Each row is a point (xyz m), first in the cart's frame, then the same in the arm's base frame.
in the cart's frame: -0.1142 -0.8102 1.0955
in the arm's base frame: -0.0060 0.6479 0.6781
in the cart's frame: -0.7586 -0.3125 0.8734
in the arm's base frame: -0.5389 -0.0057 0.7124
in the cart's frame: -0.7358 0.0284 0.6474
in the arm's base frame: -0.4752 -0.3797 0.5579
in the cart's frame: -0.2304 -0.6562 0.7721
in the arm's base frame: 0.0260 0.2851 0.7738
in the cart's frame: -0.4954 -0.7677 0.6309
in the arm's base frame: -0.1054 0.1822 1.0472
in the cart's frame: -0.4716 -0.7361 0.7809
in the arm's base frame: -0.1662 0.2765 0.9401
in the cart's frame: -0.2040 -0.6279 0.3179
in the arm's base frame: 0.2684 -0.0527 0.9607
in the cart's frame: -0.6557 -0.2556 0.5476
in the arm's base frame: -0.3014 -0.2484 0.7806
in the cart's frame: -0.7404 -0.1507 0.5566
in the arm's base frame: -0.3983 -0.3320 0.7372
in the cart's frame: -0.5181 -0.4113 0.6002
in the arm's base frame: -0.1803 -0.0736 0.8075
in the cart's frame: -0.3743 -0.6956 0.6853
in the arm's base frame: -0.0446 0.2084 0.9114
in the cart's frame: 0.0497 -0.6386 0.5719
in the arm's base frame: 0.3585 0.2063 0.7287
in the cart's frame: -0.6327 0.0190 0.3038
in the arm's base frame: -0.2154 -0.5928 0.6839
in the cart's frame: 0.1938 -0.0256 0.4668
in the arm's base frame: 0.4104 -0.2212 0.2574
